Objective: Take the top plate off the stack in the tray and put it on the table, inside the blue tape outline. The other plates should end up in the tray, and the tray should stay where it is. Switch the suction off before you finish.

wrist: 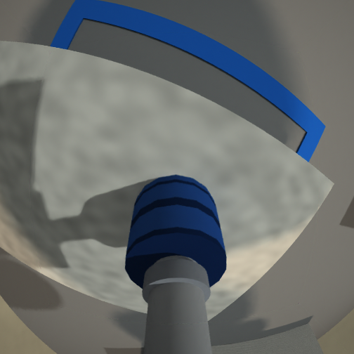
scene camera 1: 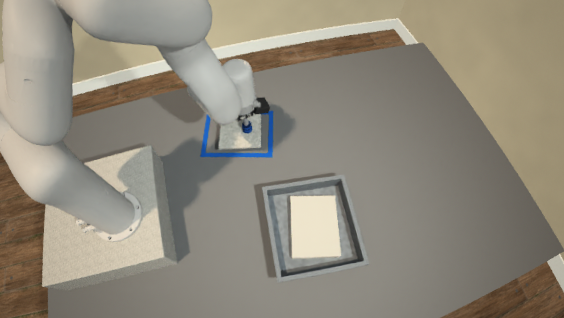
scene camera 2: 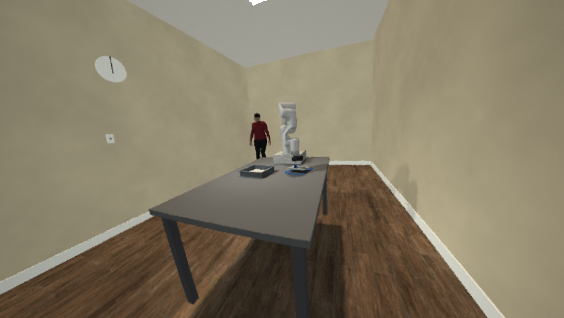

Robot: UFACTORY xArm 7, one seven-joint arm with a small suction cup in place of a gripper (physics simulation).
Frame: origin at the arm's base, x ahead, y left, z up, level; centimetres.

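Seen in the pictures: hand, its tool point: (scene camera 1: pixel 247 131) (scene camera 2: pixel 295 168); arm's base, origin of its link: (scene camera 1: pixel 118 216) (scene camera 2: pixel 286 153).
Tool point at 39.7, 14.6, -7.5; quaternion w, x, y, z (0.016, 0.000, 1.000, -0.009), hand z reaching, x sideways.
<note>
Pixels of each thing's top centre, then the offset from my tool point to it, as dx, dy, dz. "*": a spot on its surface instead. Level surfaces: height alone.
- mottled pale grey plate, centre of its top: (scene camera 1: pixel 240 123) -1.3, +2.7, +1.2
- blue tape outline, a spot on its surface: (scene camera 1: pixel 237 155) * -5.6, -5.1, -2.5
- grey tray, centre of its top: (scene camera 1: pixel 313 224) (scene camera 2: pixel 257 168) +4.3, -34.2, +2.4
- cream plate, centre of its top: (scene camera 1: pixel 314 225) +5.1, -34.0, -0.4
- grey table, height of its surface: dz -2.6
My suction cup (scene camera 1: pixel 247 129) (scene camera 2: pixel 295 166) (wrist: pixel 175 200) is blue and presses on the top face of a mottled pale grey plate (scene camera 1: pixel 234 139) (wrist: pixel 165 120), which hangs level from it. The plate is very low over the table, within the blue tape outline (scene camera 1: pixel 237 155) (wrist: pixel 315 132) in scene camera 1; any gap beneath it is too small to judge. The arm hides the plate's far edge there. The grey tray (scene camera 1: pixel 273 235) (scene camera 2: pixel 252 174) stands apart, with a cream plate (scene camera 1: pixel 315 227) lying flat in it. Whether more plates lie under that one is hidden.
The pale base block (scene camera 1: pixel 100 265) of the arm stands at the left end of the grey table (scene camera 1: pixel 425 165) (scene camera 2: pixel 240 200). A person in a red top (scene camera 2: pixel 259 131) is behind the table in scene camera 2.
</note>
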